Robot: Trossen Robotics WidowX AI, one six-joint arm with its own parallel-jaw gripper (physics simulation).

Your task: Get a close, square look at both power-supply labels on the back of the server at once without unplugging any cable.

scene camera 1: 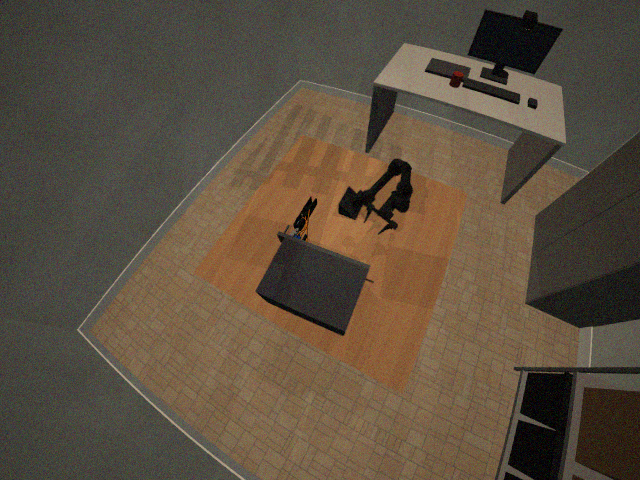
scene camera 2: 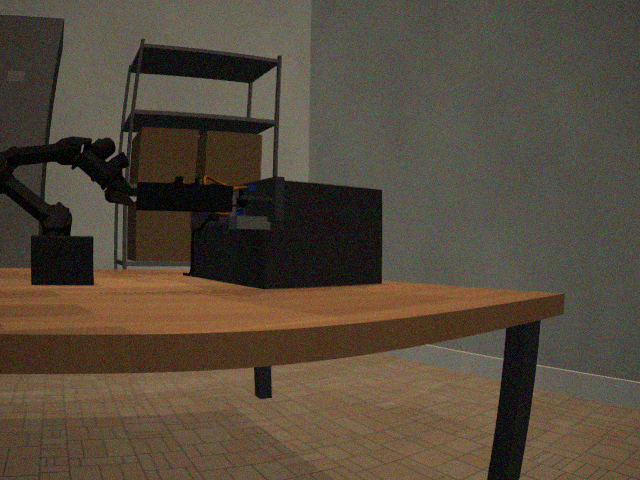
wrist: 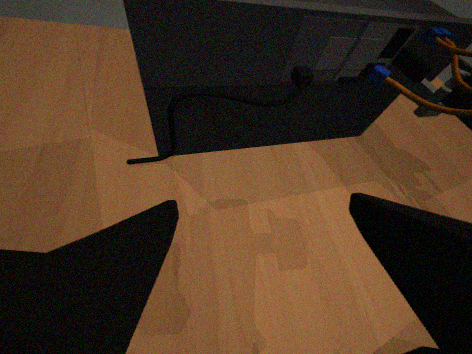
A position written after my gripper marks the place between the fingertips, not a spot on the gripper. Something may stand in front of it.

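Note:
In scene camera 2 you'd see my gripper (scene camera 2: 133,200), and my gripper is open and holds nothing. The wrist view shows my gripper (wrist: 261,204) as well.

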